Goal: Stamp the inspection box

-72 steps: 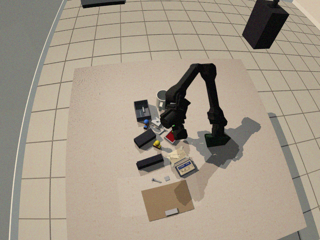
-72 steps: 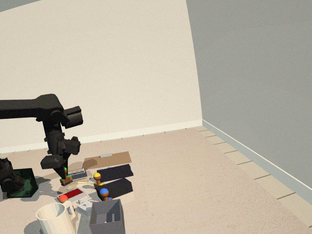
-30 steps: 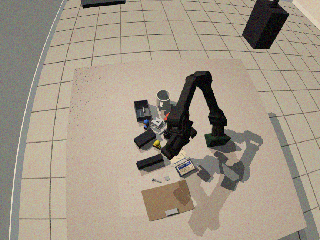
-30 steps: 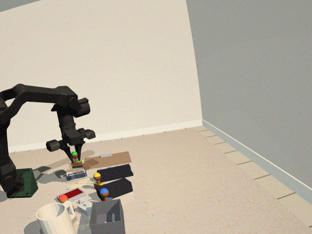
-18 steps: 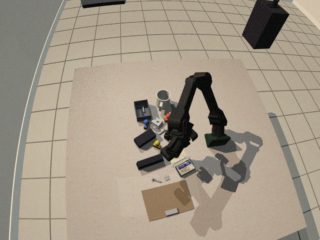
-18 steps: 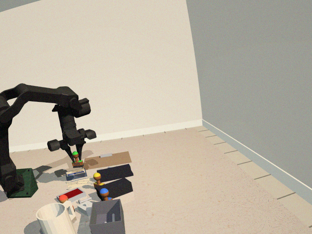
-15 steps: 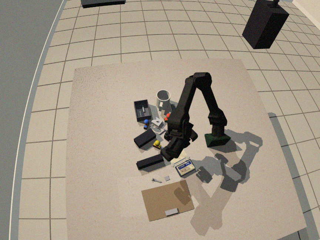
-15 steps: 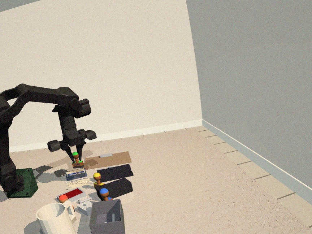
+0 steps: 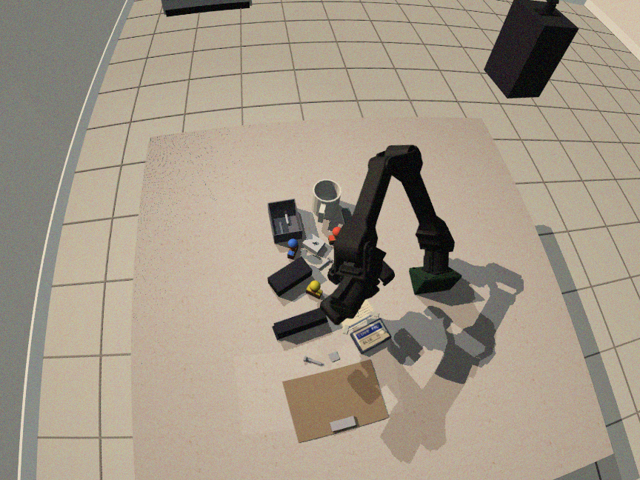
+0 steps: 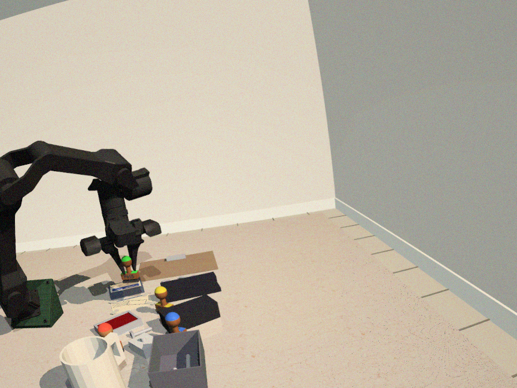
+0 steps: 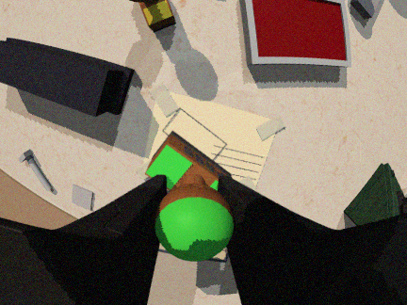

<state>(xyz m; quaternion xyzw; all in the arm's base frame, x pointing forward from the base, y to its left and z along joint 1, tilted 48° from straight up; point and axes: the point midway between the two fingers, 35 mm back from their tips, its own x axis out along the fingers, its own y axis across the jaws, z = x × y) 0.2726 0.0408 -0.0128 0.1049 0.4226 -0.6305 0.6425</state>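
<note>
The cream card lies 8 cm below my gripper tip and 2 cm behind it. The rest, counted from my gripper tip: yellow stamp: 8 cm to the right, 7 cm ahead, 6 cm below; green stamp: right at my gripper tip; blue-labelled tin: 8 cm to the left, 7 cm below, 4 cm behind.
</note>
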